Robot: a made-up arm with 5 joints. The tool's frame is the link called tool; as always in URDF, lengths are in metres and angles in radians. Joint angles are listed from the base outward. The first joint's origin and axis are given. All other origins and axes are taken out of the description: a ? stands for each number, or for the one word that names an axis. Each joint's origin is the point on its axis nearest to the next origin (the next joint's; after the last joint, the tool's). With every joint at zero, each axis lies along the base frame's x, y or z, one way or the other. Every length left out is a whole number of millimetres.
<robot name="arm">
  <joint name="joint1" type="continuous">
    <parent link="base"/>
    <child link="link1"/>
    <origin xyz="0 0.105 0.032"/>
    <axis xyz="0 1 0"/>
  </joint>
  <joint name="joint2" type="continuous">
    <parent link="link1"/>
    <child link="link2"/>
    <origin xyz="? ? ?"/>
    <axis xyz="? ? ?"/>
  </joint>
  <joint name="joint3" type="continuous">
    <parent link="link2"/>
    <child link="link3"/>
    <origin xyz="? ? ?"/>
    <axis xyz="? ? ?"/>
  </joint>
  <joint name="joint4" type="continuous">
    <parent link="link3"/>
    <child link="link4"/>
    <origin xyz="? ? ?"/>
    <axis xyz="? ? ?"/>
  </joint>
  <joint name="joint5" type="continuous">
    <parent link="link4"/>
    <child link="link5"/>
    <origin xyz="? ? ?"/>
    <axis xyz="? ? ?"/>
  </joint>
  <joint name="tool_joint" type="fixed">
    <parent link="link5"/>
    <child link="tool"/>
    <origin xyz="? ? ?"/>
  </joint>
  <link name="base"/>
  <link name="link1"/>
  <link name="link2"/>
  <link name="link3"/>
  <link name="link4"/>
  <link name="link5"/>
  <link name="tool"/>
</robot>
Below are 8 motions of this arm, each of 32 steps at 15 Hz.
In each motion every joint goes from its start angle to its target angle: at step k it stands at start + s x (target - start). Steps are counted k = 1, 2, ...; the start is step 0. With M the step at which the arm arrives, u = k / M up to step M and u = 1 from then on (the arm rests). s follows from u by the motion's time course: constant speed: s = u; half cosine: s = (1 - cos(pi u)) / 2; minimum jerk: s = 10 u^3 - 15 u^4 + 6 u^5.
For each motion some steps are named. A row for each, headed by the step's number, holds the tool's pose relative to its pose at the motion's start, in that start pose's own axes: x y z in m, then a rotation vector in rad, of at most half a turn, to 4 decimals.
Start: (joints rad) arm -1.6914 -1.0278 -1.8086 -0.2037 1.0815
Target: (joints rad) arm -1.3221 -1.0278 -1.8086 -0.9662 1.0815
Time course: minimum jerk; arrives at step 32
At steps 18, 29, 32:
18: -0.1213 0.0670 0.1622 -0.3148 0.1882 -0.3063
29: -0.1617 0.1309 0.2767 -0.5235 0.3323 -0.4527
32: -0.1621 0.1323 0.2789 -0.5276 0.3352 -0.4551

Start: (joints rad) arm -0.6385 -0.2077 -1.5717 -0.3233 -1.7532
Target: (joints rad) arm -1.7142 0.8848 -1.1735 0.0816 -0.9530
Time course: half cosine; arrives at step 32
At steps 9, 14, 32:
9: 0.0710 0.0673 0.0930 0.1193 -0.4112 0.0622
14: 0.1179 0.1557 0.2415 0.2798 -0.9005 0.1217
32: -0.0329 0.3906 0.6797 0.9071 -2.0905 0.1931

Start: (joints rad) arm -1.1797 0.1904 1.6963 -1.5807 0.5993
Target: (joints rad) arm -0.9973 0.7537 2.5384 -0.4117 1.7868
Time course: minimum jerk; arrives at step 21
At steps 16, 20, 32:
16: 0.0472 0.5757 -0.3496 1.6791 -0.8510 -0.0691
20: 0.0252 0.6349 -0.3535 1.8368 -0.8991 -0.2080
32: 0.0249 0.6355 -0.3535 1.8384 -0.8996 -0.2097

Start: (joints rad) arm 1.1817 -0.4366 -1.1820 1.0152 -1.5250
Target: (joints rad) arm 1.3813 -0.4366 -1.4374 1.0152 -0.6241
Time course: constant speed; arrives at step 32
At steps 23, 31, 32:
23: -0.0273 0.1148 0.0194 0.1253 -0.5268 0.2736
31: -0.0466 0.1505 0.0273 0.2091 -0.7055 0.3522
32: -0.0493 0.1547 0.0283 0.2210 -0.7275 0.3611

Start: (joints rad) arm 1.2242 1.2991 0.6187 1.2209 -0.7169
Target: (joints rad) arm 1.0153 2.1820 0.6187 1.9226 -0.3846
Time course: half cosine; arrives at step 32
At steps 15, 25, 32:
15: 0.0374 0.0192 0.0843 -0.3417 0.2267 0.3246
25: 0.0754 0.0809 0.1105 -0.4783 0.4942 0.7351
32: 0.0795 0.1003 0.1094 -0.4777 0.5693 0.8505

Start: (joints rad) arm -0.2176 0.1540 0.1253 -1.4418 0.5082
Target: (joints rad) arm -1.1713 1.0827 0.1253 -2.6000 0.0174
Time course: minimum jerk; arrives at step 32
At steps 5, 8, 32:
5: -0.0187 -0.0023 -0.0146 0.0045 -0.0164 -0.0432
8: -0.0670 -0.0044 -0.0527 0.0204 -0.0536 -0.1545
32: -0.5423 0.4909 -0.5750 0.8058 -0.1935 -1.6999

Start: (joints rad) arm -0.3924 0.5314 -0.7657 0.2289 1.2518
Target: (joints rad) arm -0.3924 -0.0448 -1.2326 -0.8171 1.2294
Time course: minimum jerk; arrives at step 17
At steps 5, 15, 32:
5: -0.0211 -0.0203 0.0211 -0.0703 0.0660 -0.0995
15: -0.0296 -0.1153 0.1063 -0.4414 0.5405 -0.3337
32: -0.0282 -0.1169 0.1068 -0.4474 0.5483 -0.3330

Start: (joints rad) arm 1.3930 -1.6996 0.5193 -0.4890 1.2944
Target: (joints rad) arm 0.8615 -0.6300 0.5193 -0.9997 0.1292
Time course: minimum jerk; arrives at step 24
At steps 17, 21, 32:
17: 0.3455 -0.1417 -0.4504 0.0688 0.5041 0.5110
21: 0.3907 -0.1337 -0.5153 0.0655 0.5448 0.5599
32: 0.3958 -0.1323 -0.5227 0.0653 0.5491 0.5650

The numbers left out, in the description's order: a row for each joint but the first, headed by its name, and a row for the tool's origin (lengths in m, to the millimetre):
joint2: xyz -0.45 0 0.019, axis -1 0 0
joint3: xyz 0 -0.143 -0.011, axis 0 -1 0
joint4: xyz -0.291 0 -0.109, axis 0 0 1
joint5: xyz 0.029 -0.29 0, axis 0 -1 0
tool: xyz 0.065 0 -0.025

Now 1 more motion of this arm.
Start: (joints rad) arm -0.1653 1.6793 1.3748 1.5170 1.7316
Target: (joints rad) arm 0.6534 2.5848 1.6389 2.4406 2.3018
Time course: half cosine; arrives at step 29
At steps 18, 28, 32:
18: -0.0791 0.0537 0.1286 1.4012 -0.6794 0.0592
28: -0.1802 0.0952 0.2277 2.0618 -0.7371 0.1479
32: -0.1815 0.0955 0.2287 2.0679 -0.7364 0.1490

